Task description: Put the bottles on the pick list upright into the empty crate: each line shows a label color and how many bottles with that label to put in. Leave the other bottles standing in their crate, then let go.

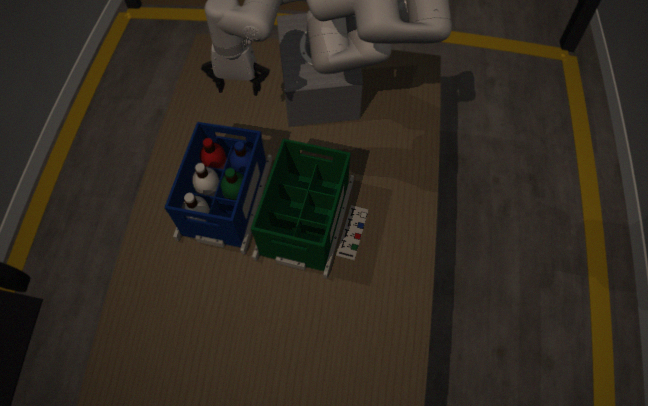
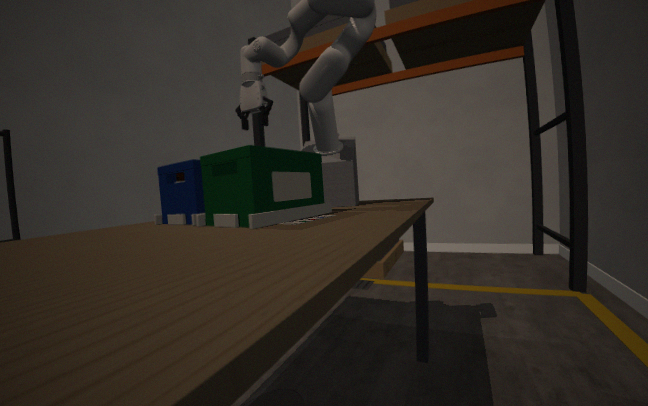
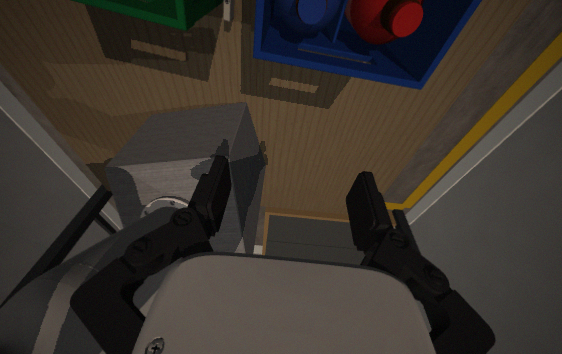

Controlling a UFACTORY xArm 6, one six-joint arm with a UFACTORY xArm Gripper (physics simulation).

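Pixels of known places: gripper, between the fingertips: [image 1: 239,90] [image 2: 255,127] [image 3: 291,178]; arm's base, origin of its link: [image 2: 328,148].
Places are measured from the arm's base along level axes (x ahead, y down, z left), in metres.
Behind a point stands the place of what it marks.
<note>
My gripper [image 1: 238,92] @(z -0.170, x 0.250, y -0.076 m) [image 2: 256,126] @(z -0.170, x 0.250, y -0.076 m) [image 3: 291,178] @(z -0.170, x 0.250, y -0.076 m) is open and empty, high above the table behind the crates. The blue crate [image 1: 202,226] @(z -0.235, x 0.544, y 0.139 m) [image 2: 180,200] @(z -0.212, x 0.545, y 0.169 m) [image 3: 340,70] @(z -0.216, x 0.275, y 0.062 m) holds a red bottle [image 1: 213,155] @(z -0.253, x 0.339, y 0.114 m) [image 3: 375,20] @(z -0.250, x 0.312, y 0.112 m), a blue bottle [image 1: 240,158] @(z -0.174, x 0.339, y 0.112 m) [image 3: 303,15] @(z -0.169, x 0.314, y 0.074 m), a green bottle [image 1: 232,185] @(z -0.176, x 0.425, y 0.112 m) and two white bottles [image 1: 205,180] @(z -0.254, x 0.420, y 0.113 m) [image 1: 195,205] @(z -0.257, x 0.503, y 0.103 m), all upright. The green crate [image 1: 290,250] @(z 0.007, x 0.572, y 0.144 m) [image 2: 227,195] @(z 0.010, x 0.573, y 0.165 m) [image 3: 186,20] @(z -0.061, x 0.299, y 0.064 m) stands beside it, its compartments empty. The pick list [image 1: 352,233] @(z 0.156, x 0.461, y 0.235 m) [image 2: 307,219] @(z 0.157, x 0.468, y 0.235 m) lies beside the green crate, with white, blue, red and green label marks; its numbers are too small to read.
White rails [image 1: 290,263] @(z 0.005, x 0.584, y 0.209 m) [image 2: 290,215] @(z 0.118, x 0.481, y 0.224 m) edge the crates on the table [image 1: 250,340] @(z -0.064, x 0.801, y 0.237 m) [image 2: 165,300] @(z 0.300, x 0.909, y 0.237 m) [image 3: 320,140] @(z -0.265, x 0.054, y 0.237 m). The grey robot base block [image 1: 325,102] @(z 0.026, x 0.097, y 0.134 m) [image 2: 340,182] @(z 0.080, x 0.082, y 0.145 m) [image 3: 185,130] @(z 0.017, x 0.100, y 0.154 m) stands beside the gripper, behind the green crate. An orange-beamed rack [image 2: 500,56] stands at the back.
</note>
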